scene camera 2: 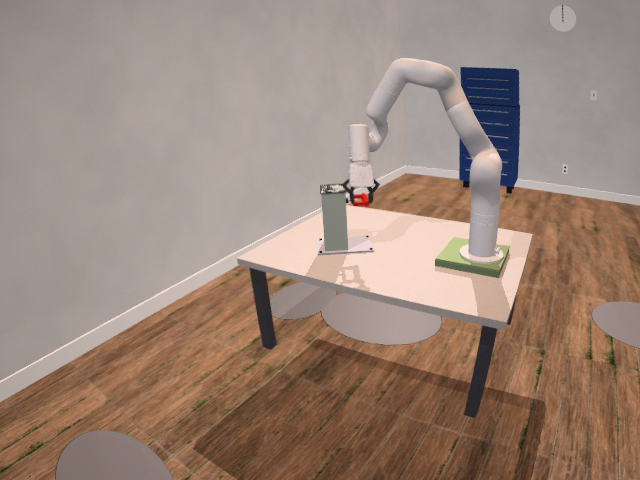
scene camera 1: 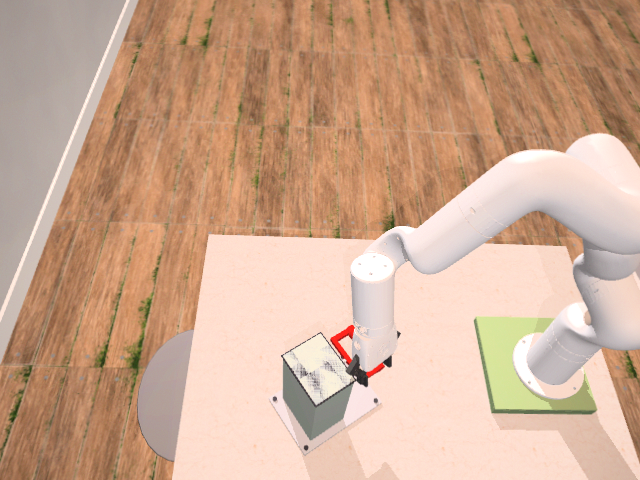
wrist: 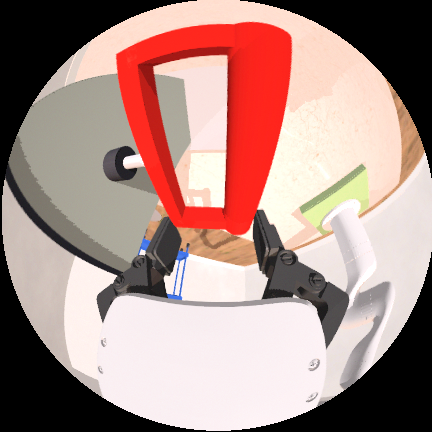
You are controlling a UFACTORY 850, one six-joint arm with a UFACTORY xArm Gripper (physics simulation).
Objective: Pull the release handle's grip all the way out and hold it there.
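Observation:
The release handle is a red frame (scene camera 1: 342,333) (scene camera 2: 360,199) (wrist: 260,115) with a thick grip bar on the side away from a grey-green post (scene camera 1: 330,413) (scene camera 2: 334,222) (wrist: 75,130). A short stretch of white rod (wrist: 134,161) shows between the handle and a black collar (wrist: 119,164) on the post's side. My gripper (scene camera 1: 374,367) (scene camera 2: 360,200) (wrist: 213,225) is open and points down over the handle. In the wrist view its fingers stand wide apart, one on each side of the handle's near end. Whether a finger touches the handle is hard to tell.
The post stands on a pale base plate (scene camera 1: 361,400) (scene camera 2: 359,243) with dark bolts, on the table (scene camera 1: 258,289) (scene camera 2: 408,279). The arm's base sits on a green block (scene camera 1: 491,361) (scene camera 2: 449,255) to the right. A blue cabinet (scene camera 2: 489,87) stands behind the table.

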